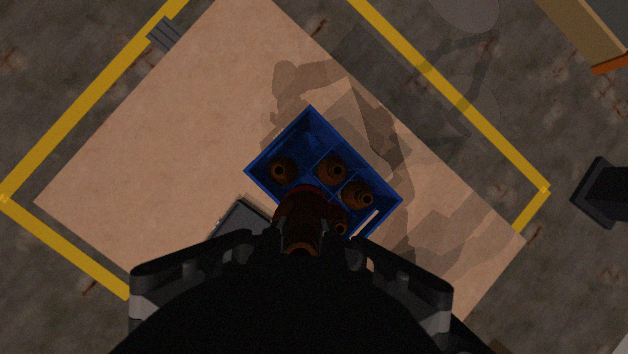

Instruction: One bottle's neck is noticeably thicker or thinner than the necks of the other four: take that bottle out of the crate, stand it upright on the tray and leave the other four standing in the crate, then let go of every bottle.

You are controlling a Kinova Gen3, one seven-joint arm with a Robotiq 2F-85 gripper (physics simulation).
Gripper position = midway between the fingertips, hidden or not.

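You'd see my gripper (303,227) here, and there's a brown bottle (304,204) as well.
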